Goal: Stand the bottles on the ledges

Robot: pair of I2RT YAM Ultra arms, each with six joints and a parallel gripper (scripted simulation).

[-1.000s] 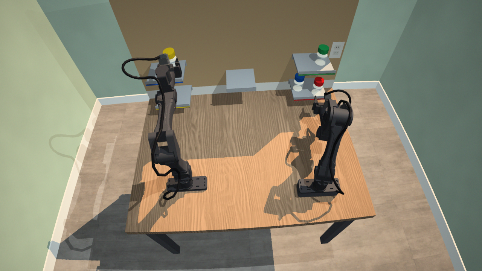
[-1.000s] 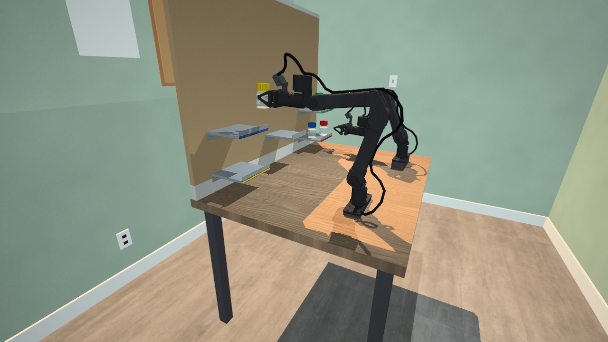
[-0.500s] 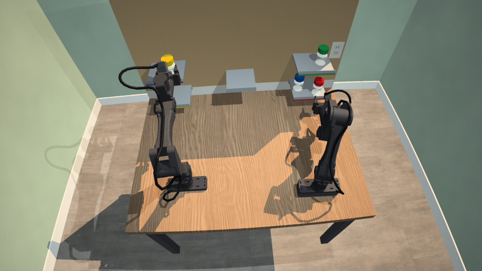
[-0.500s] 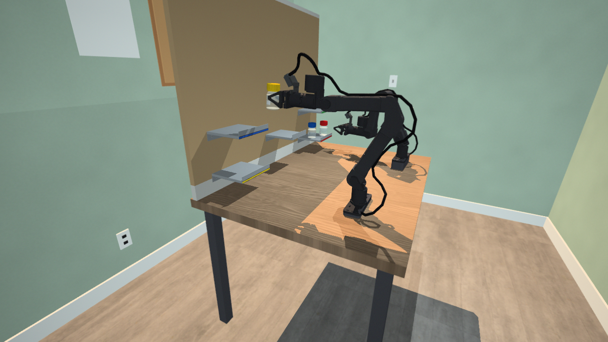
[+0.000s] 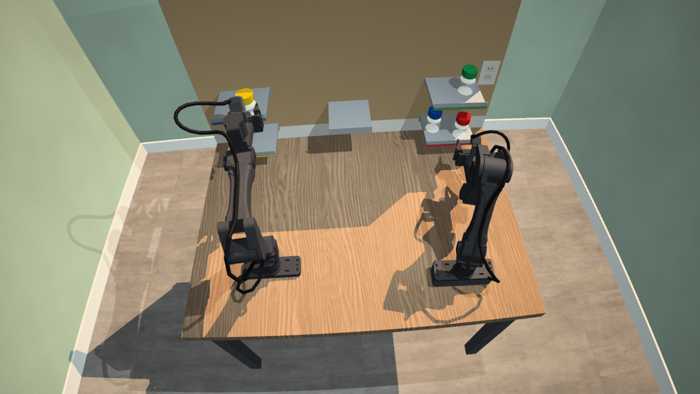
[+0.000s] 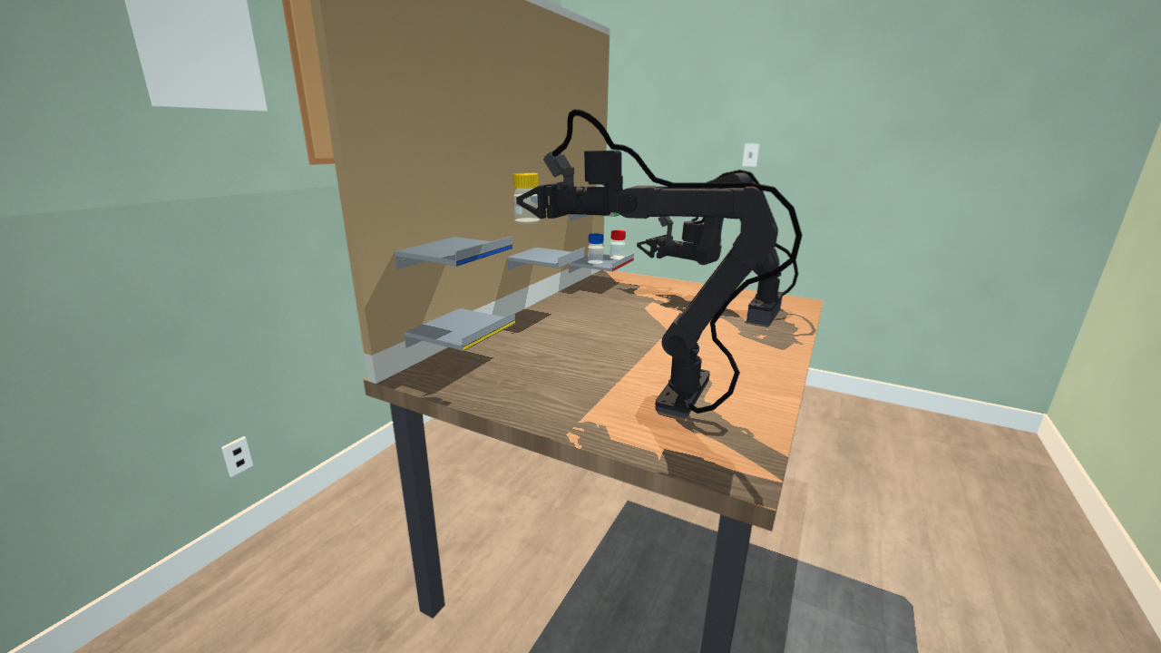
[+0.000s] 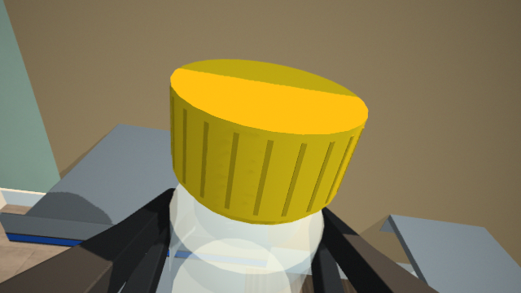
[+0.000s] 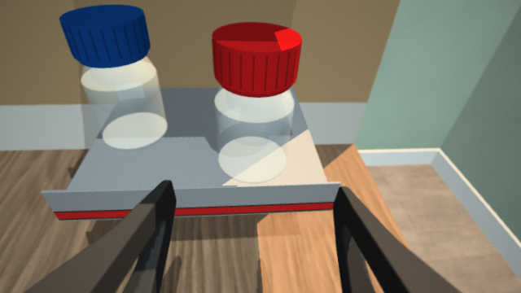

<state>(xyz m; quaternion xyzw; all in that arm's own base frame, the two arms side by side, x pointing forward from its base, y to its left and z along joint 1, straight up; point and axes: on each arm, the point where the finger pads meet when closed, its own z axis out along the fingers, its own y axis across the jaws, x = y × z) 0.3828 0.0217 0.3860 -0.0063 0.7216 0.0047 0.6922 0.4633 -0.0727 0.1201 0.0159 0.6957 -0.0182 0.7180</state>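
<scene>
My right hand is 13 cm short of the blue-capped bottle, 11 cm to the right of it and 2 cm above it. The rest, counted from my right hand: wall socket: 25 cm ahead, 10 cm to the right, 13 cm above; then red-capped bottle: 10 cm ahead, 2 cm below; then green-capped bottle: 14 cm ahead, 1 cm to the left, 17 cm above.
</scene>
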